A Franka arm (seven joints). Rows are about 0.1 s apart.
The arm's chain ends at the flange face. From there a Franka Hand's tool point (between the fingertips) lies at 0.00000 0.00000 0.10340 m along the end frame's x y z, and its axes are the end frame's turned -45 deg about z.
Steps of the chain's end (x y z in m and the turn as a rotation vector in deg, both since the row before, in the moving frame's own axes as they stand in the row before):
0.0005, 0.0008, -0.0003, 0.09, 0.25, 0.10
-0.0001, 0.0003, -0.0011, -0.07, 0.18, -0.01
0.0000, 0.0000, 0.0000, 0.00, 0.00, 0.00
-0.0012, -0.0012, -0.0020, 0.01, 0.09, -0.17
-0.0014, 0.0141, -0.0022, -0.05, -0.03, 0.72
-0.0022, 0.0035, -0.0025, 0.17, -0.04, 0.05
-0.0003, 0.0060, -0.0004, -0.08, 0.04, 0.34
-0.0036, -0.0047, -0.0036, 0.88, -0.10, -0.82
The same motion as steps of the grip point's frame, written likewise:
0.0002, 0.0011, -0.0003, -0.11, 0.24, 0.10
-0.0001, 0.0005, -0.0011, -0.18, 0.08, -0.01
0.0000, 0.0000, 0.0000, 0.00, 0.00, 0.00
0.0001, -0.0016, -0.0020, -0.06, 0.07, -0.17
-0.0111, 0.0090, -0.0022, -0.01, -0.06, 0.72
-0.0039, 0.0007, -0.0025, 0.15, 0.09, 0.05
-0.0045, 0.0042, -0.0004, -0.08, -0.03, 0.34
0.0018, -0.0071, -0.0036, 0.69, 0.55, -0.82

